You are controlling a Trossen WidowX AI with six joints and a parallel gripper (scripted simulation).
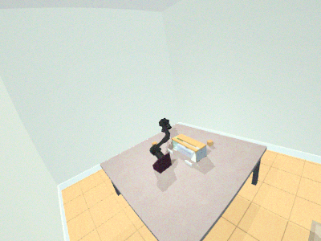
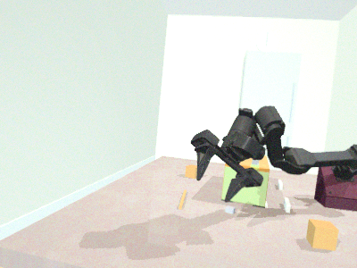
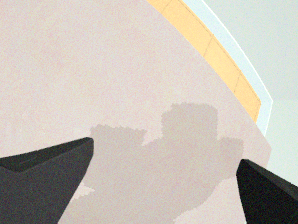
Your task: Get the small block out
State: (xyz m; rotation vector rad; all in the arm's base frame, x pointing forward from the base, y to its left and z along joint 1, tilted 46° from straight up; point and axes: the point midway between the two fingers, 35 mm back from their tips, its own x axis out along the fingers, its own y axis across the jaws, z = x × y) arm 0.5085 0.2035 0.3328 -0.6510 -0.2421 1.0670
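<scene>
The box is 23 cm behind my gripper tip, 47 cm to the right of it and 5 cm below it. From my gripper tip the other things lie so: thin orange strip 6 cm ahead, 27 cm to the right, 11 cm below.
</scene>
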